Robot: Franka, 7 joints.
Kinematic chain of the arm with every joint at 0, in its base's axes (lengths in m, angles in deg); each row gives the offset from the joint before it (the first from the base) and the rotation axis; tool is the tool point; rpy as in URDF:
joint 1: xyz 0 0 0.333 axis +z
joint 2: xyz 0 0 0 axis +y
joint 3: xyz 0 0 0.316 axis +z
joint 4: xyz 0.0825 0 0 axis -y
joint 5: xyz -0.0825 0 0.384 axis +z
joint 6: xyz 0 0 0 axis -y
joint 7: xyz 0.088 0 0 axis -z
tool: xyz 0 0 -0.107 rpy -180 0 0
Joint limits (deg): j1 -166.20..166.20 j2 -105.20..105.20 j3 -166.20..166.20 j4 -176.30..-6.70 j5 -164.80..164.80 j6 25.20..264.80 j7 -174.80..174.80
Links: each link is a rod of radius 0.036 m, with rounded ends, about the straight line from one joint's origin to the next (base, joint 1, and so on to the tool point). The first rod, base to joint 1, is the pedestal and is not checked.
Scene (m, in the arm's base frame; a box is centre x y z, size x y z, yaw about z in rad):
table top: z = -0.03
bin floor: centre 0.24 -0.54 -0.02 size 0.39 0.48 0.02 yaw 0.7
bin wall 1: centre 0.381 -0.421 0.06 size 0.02 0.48 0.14 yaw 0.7
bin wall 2: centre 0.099 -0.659 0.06 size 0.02 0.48 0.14 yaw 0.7
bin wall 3: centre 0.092 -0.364 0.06 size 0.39 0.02 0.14 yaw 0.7
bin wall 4: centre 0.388 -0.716 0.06 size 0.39 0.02 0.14 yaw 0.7
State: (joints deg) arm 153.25 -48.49 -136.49 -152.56 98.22 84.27 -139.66
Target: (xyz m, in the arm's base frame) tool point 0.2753 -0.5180 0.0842
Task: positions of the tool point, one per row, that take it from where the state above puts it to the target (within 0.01 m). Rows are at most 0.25 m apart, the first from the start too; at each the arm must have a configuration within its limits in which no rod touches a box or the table.
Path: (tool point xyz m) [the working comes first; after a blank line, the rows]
Joints at the target: 95.57 -49.87 -166.20 -110.55 110.70 97.50 -139.66
Straight joint move there: touches bin wall 1.

1: 0.4016 0.2005 0.1597
2: 0.5312 0.0882 0.2045
3: 0.6124 -0.0500 0.2855
4: 0.6372 -0.1885 0.3959
5: 0.6080 -0.3027 0.5246
6: 0.5402 -0.4354 0.3733
7: 0.4192 -0.5133 0.2211
8: 0.2753 -0.5180 0.0842

